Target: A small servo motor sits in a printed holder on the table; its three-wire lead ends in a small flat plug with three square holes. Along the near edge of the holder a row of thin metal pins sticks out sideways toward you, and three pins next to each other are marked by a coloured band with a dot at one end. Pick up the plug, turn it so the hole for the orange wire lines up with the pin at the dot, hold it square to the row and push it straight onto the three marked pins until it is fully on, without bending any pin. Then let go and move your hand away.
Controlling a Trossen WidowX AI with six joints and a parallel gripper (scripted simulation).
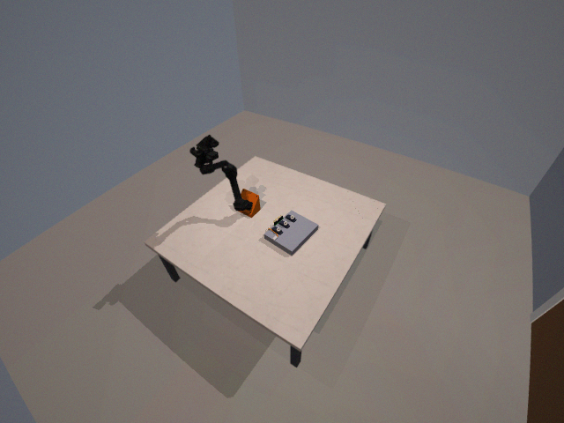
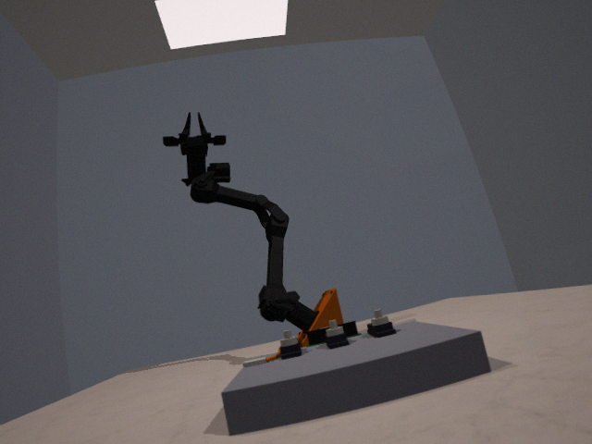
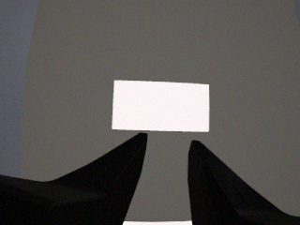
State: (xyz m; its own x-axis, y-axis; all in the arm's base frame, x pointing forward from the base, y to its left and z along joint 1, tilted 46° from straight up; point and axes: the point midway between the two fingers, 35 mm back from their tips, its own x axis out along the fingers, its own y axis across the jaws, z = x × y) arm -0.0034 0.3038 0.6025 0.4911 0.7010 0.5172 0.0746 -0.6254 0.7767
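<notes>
Right now the grey printed holder is 710 mm below my gripper tip, 450 mm ahead of it and 180 mm to the left of it.
</notes>
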